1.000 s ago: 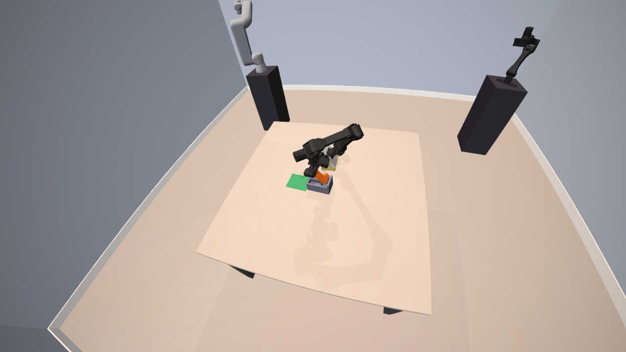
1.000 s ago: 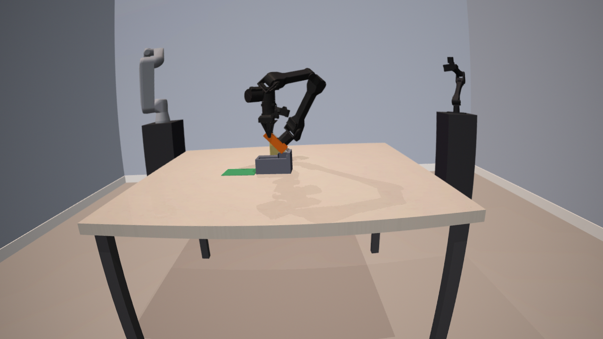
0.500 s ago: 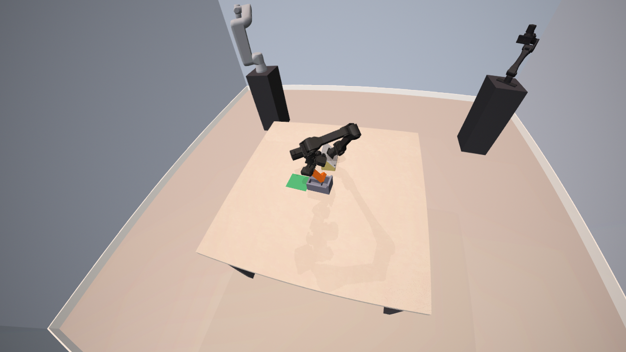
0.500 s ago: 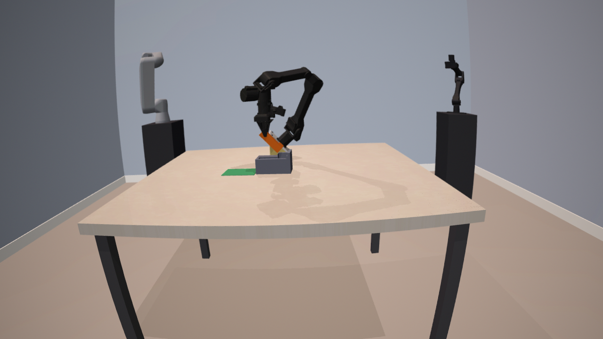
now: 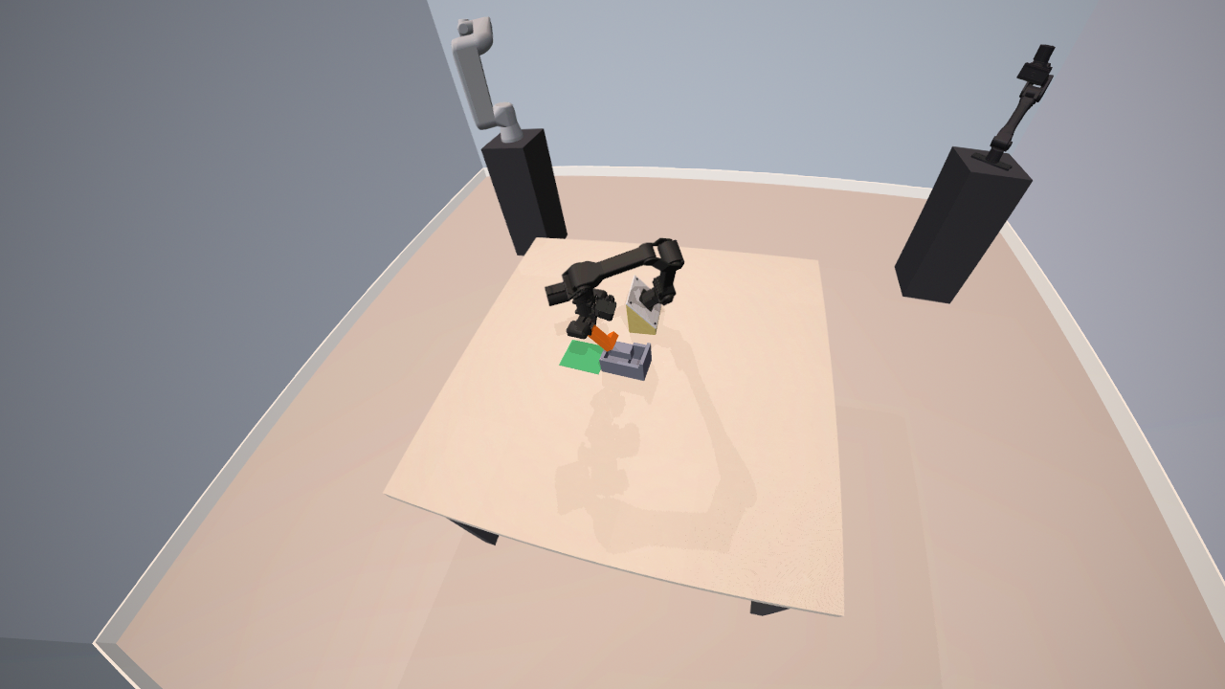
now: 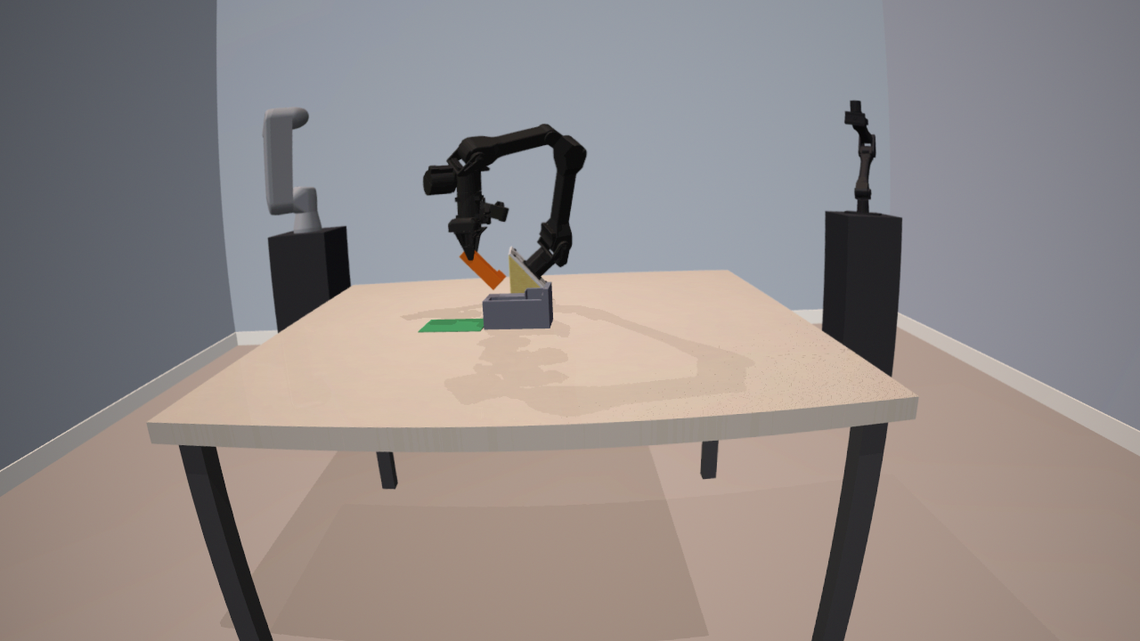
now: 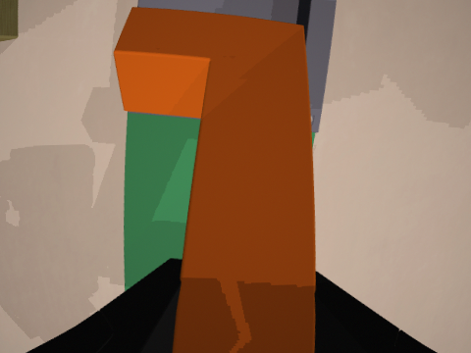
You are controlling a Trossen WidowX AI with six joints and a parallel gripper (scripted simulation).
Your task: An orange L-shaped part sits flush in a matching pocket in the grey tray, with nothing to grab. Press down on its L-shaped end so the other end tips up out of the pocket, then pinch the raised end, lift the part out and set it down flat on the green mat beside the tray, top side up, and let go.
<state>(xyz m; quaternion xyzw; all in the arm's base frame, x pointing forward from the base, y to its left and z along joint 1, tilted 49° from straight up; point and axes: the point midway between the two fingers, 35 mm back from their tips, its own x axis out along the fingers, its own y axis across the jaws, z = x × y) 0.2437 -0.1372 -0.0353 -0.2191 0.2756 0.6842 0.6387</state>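
Now: gripper tip 170 mm above the green mat, 60 mm to the left of it and 10 mm past it. The rest, counted from my gripper tip: orange L-shaped part 30 mm to the left, 30 mm below, 10 mm behind.
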